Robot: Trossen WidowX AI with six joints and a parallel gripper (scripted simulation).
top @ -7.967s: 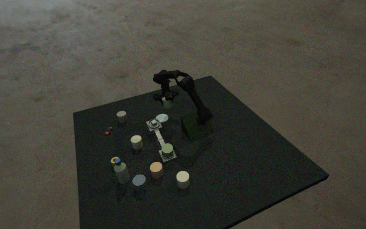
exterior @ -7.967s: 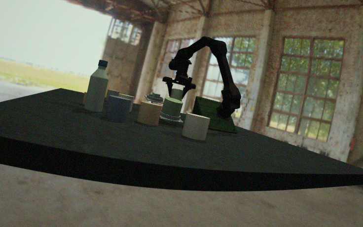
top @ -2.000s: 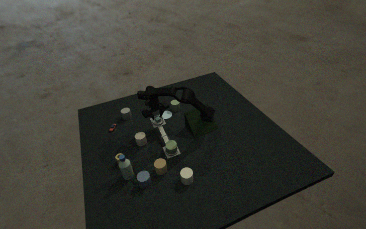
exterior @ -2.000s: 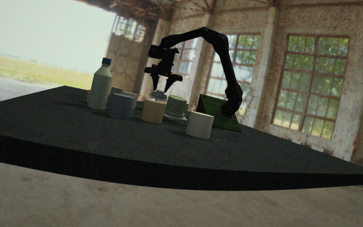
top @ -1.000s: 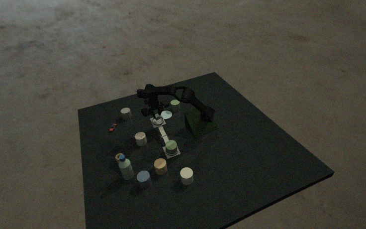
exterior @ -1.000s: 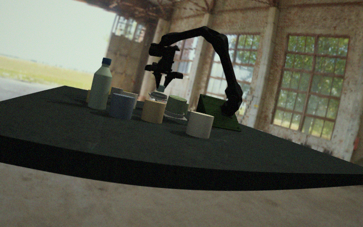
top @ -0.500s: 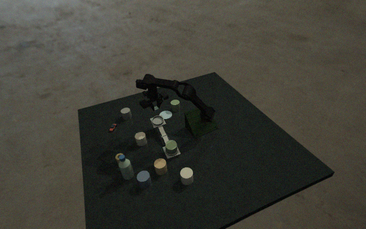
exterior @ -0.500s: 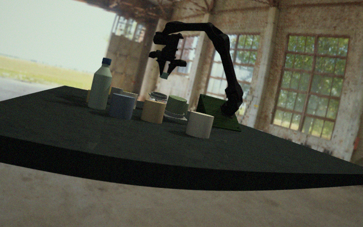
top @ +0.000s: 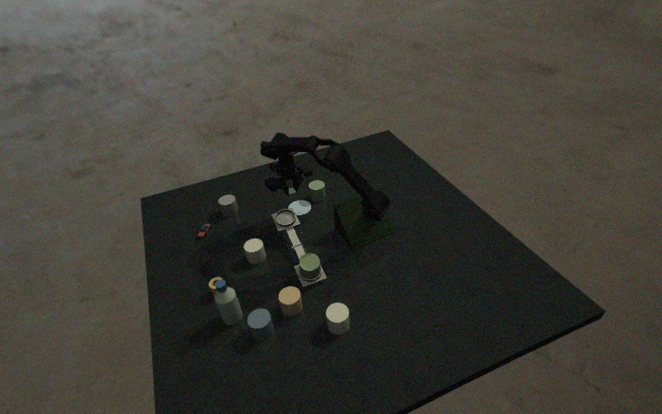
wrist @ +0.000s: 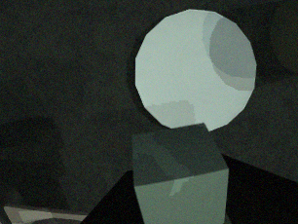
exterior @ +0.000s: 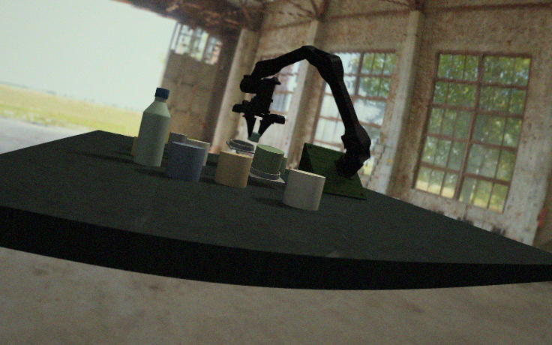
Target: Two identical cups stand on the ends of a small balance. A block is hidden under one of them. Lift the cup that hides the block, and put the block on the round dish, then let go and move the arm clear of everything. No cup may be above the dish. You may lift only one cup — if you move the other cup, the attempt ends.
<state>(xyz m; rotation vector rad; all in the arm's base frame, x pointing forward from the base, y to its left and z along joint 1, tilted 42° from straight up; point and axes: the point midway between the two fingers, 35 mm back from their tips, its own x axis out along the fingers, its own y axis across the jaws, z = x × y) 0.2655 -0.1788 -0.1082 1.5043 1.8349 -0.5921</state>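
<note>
Now: gripper tip 3 cm past the round dish, 3 cm to the left of it and 11 cm above it. The rest, counted from my gripper tip: green cup 5 cm ahead, 38 cm to the left, 5 cm below; then grey cup 23 cm ahead, 14 cm to the right, 7 cm below; then green block right at my gripper tip.
</note>
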